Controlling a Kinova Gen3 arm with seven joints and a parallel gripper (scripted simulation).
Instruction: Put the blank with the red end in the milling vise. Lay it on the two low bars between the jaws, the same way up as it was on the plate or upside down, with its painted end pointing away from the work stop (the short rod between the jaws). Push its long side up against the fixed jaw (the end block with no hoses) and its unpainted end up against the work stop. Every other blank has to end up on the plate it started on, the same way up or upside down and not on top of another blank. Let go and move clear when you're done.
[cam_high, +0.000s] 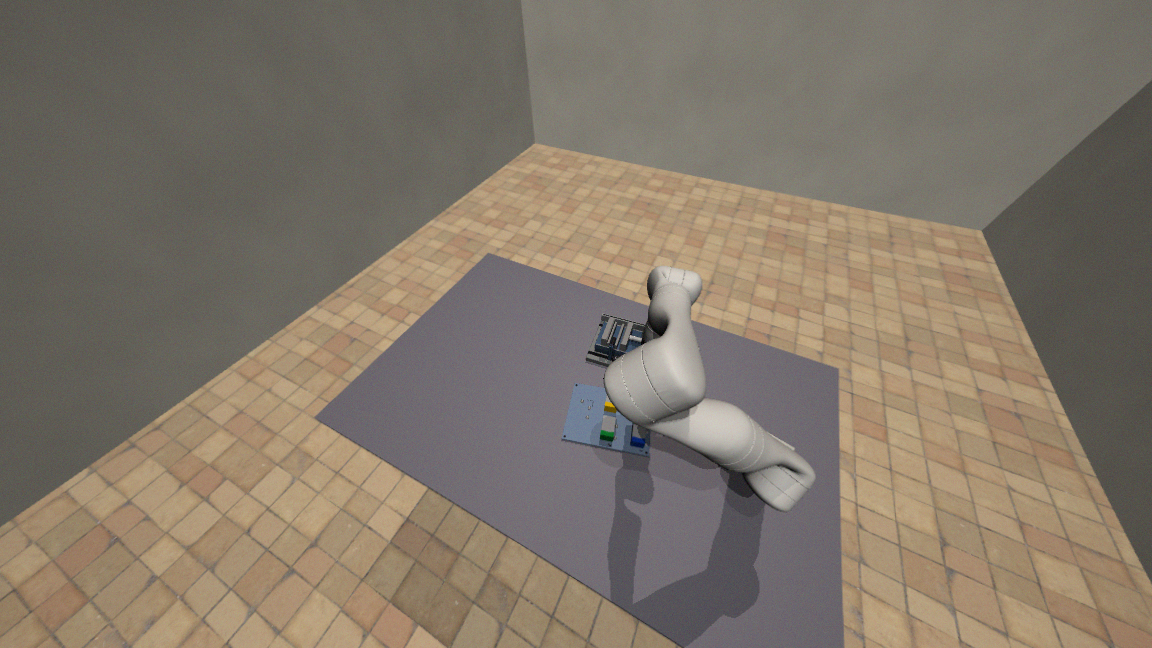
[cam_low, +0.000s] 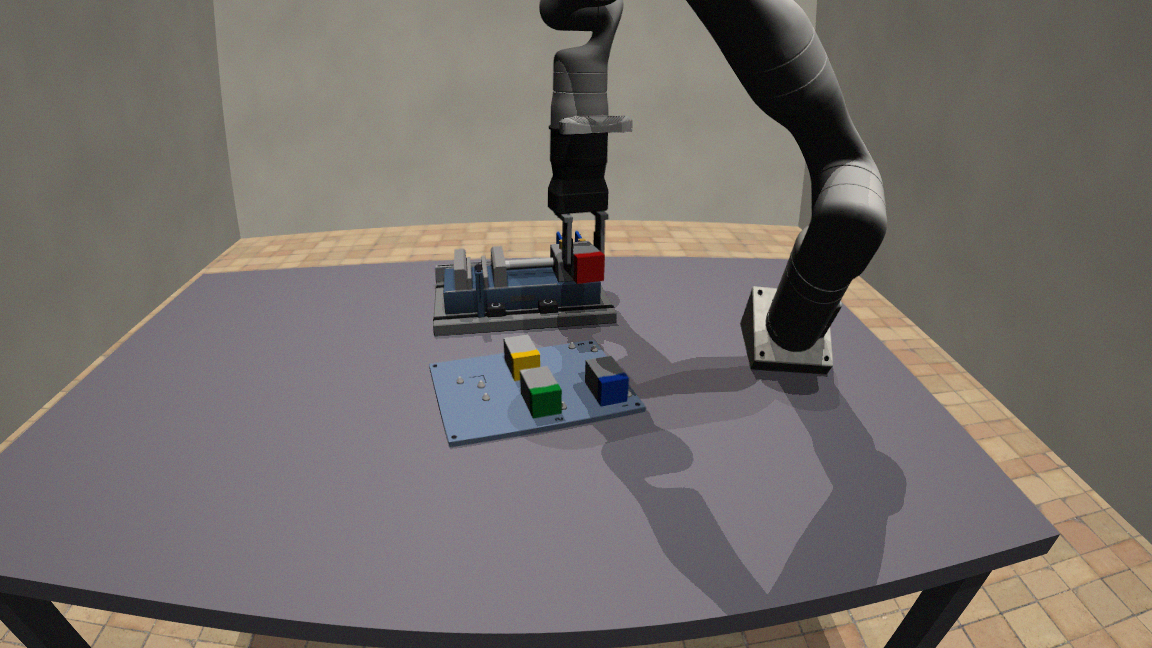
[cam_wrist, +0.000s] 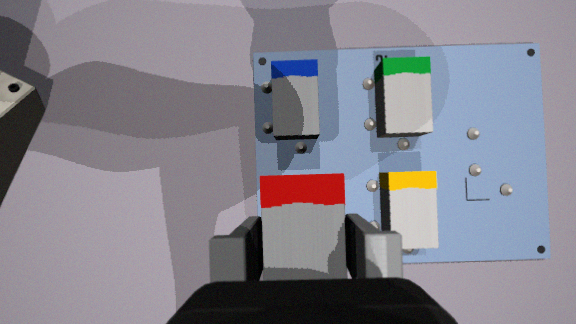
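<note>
The red-ended blank lies 20 mm below my hand. Round my hand: blue-ended blank (150 mm below, 90 mm to the left, 20 mm behind); then green-ended blank (150 mm below, 110 mm to the left, 60 mm ahead); then yellow-ended blank (150 mm below, 90 mm ahead, 20 mm to the left).
</note>
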